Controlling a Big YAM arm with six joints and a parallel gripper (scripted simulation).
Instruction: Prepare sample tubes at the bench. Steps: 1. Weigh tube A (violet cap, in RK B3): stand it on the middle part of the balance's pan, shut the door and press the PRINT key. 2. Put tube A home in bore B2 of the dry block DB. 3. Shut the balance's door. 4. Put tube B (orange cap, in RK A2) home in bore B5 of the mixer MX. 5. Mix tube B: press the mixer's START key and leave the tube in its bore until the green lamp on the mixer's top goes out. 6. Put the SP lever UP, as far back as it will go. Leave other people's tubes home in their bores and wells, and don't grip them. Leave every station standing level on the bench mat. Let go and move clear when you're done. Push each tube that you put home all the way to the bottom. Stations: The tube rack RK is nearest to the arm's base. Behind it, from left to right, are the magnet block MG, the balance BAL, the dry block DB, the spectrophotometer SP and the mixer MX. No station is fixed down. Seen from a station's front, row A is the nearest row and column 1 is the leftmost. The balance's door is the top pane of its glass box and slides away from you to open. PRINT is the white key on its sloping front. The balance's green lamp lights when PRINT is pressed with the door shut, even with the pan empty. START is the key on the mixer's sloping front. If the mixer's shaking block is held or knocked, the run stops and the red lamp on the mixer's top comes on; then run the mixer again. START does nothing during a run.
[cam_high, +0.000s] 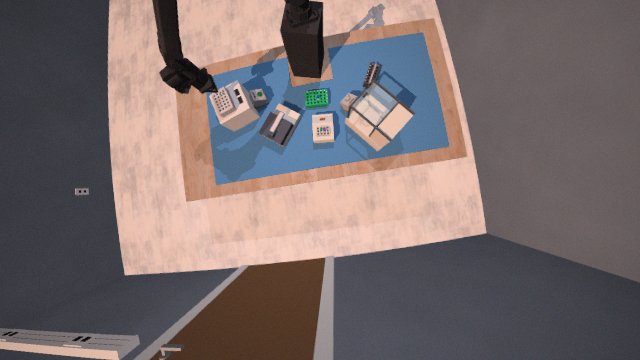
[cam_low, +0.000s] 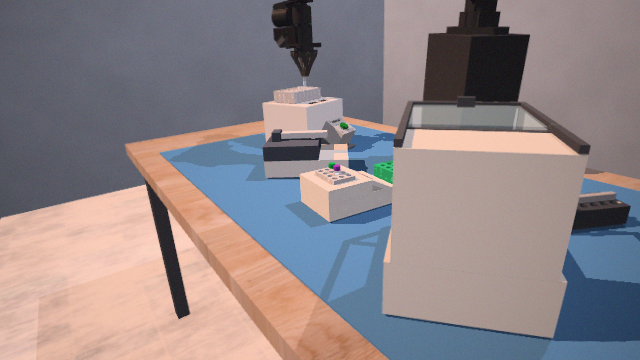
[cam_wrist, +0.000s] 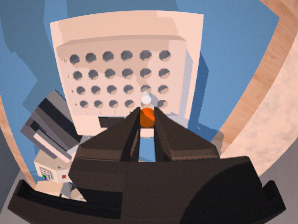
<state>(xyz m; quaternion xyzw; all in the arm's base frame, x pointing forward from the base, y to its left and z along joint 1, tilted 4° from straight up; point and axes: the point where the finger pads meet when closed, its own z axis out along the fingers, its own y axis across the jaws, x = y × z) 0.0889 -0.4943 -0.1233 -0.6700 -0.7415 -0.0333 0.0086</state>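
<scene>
My gripper is now 2 cm above the orange-capped tube. Round my hand: mixer's shaking block (3 cm ahead, 1 cm to the right, 6 cm below); then spectrophotometer lever (22 cm ahead, 21 cm to the left, 12 cm below); then mixer's start key (1 cm ahead, 17 cm to the left, 14 cm below).
</scene>
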